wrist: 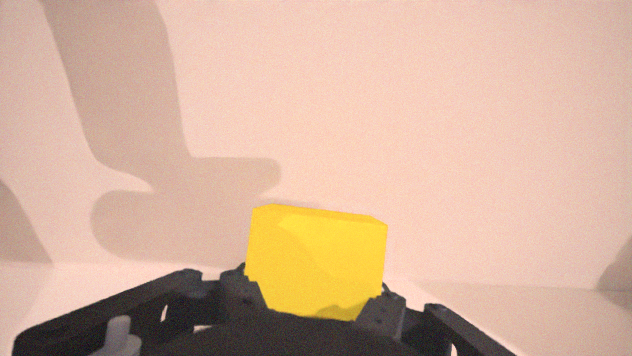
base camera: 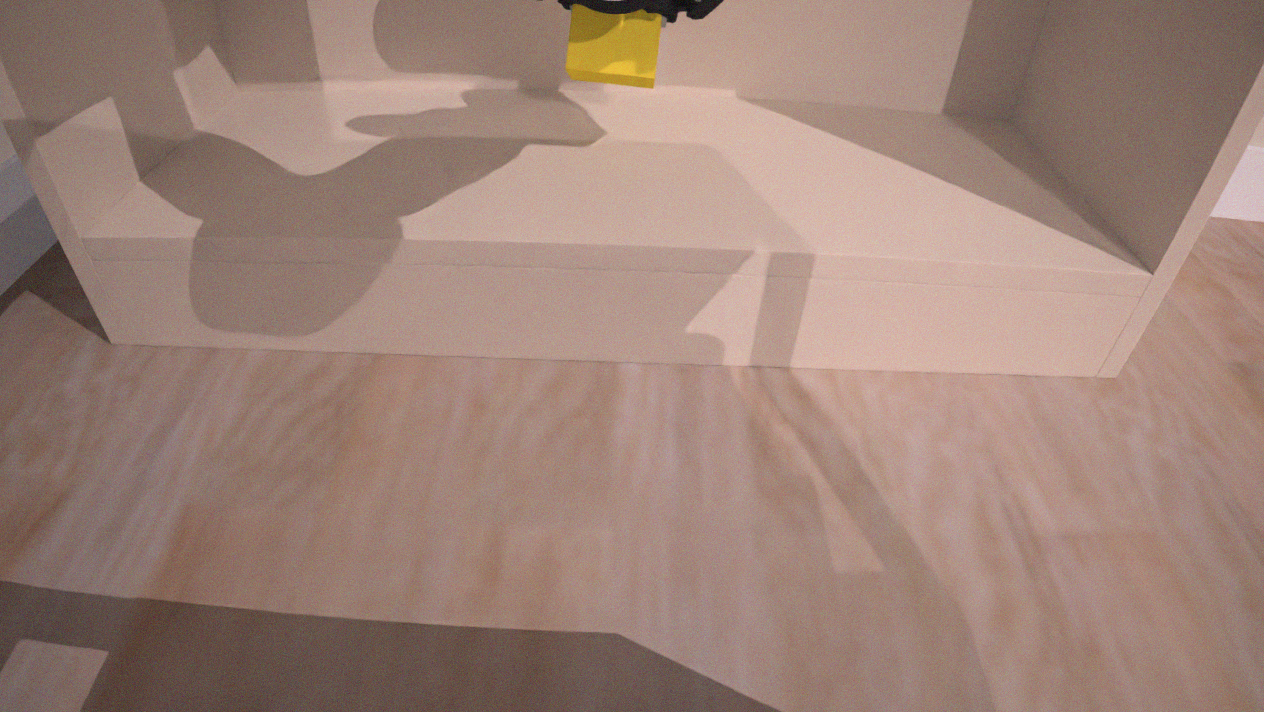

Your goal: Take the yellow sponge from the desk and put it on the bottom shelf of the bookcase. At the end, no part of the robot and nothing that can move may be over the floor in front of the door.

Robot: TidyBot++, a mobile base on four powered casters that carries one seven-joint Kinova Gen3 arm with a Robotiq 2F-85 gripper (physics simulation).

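Frame: origin at the arm's base, x ahead, y right, z down, level; metres.
Seen in the pictures: gripper, between the fingertips: (wrist: 312, 278).
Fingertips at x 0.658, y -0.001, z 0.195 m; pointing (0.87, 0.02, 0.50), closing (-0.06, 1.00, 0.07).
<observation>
Offsets run from my fingertips to a thing's middle. "spot": to the spot under its first point. Level surfaces: height alone.
The yellow sponge {dx -0.023, dy -0.001, dz -0.005 m} (base camera: 612, 45) (wrist: 318, 260) is between the fingers of my gripper (wrist: 312, 278), which is shut on it. In the base camera view the sponge hangs at the top, in front of the back panel and above the rear part of the bottom shelf {dz +0.101 m} (base camera: 654, 190) of the bookcase (base camera: 1141, 176). No contact between the sponge and the shelf can be seen. In the wrist view the back panel (wrist: 425, 125) fills most of the picture beyond the sponge. Most of the gripper is cut off at the top of the base camera view.
The bookcase's left side panel {spot: dx -0.168, dy -0.375, dz +0.073 m} (base camera: 66, 199) and right side panel stand on either side of the shelf. The shelf's front board {spot: dx -0.172, dy +0.226, dz +0.158 m} (base camera: 928, 327) rises from the wooden floor {dz +0.201 m} (base camera: 530, 459). White baseboard (base camera: 1238, 181) shows at the right. Arm shadows fall across the shelf and floor.
</observation>
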